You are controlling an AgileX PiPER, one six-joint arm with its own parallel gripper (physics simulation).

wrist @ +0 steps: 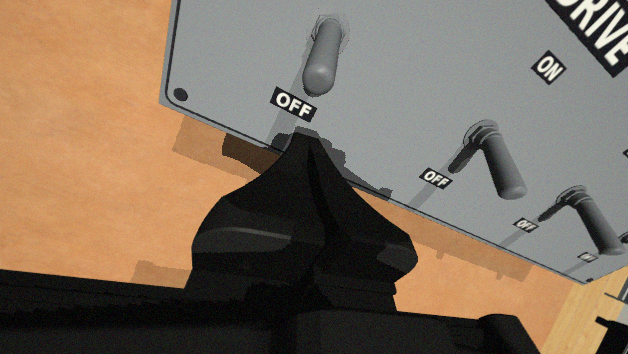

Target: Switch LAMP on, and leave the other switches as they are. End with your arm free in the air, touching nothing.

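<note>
The LAMP switch lever [320, 60] stands at the top middle of the wrist view, on the grey panel [410, 65]. It is the switch nearest the panel's left corner, and its rounded tip points down the view, close to its OFF label [293, 104]. Its ON label and the LAMP name plate do not show. My black gripper [301, 151] is shut and empty. Its fingertips show just below that OFF label, over the panel's lower edge, with a visible gap to the lever. How far they are from the panel surface is hard to tell.
To the right stand the DRIVE lever [501, 162] with its OFF label [436, 178] and ON label [548, 67], and another lever [595, 220] beyond it. The DRIVE name plate [595, 30] is at the top right. An orange-brown surface [85, 125] lies beyond the panel edge.
</note>
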